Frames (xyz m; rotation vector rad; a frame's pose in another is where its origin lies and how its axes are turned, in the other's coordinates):
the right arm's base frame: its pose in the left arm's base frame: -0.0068 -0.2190 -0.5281 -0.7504 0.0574 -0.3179
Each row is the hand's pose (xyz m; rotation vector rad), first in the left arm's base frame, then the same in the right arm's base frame.
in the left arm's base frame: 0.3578 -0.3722 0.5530 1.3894 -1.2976 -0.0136
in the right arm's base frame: 0.4597 -0.7424 0.7501 2.2379 -1.1454 -0.2693
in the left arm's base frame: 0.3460 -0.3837 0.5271 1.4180 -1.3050 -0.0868
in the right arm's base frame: 0.4504 -0.7358 0.7216 2.2624 -1.1169 -0.3512
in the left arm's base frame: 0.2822 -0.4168 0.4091 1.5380 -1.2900 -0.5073
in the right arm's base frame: 0.3926 -0.6953 0.6029 2.3412 -0.8981 -0.7943
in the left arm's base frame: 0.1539 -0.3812 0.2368 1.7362 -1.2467 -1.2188
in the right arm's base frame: 0.2492 -0.5878 0.4792 2.3898 -0.5090 -1.5538
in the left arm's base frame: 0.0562 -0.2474 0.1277 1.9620 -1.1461 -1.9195
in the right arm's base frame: 0.1089 -0.4477 0.4717 -2.1334 0.0555 2.0975
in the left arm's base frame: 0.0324 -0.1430 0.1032 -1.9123 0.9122 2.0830
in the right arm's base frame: 0.0530 -0.3657 0.5189 -1.7332 -0.2100 2.0766
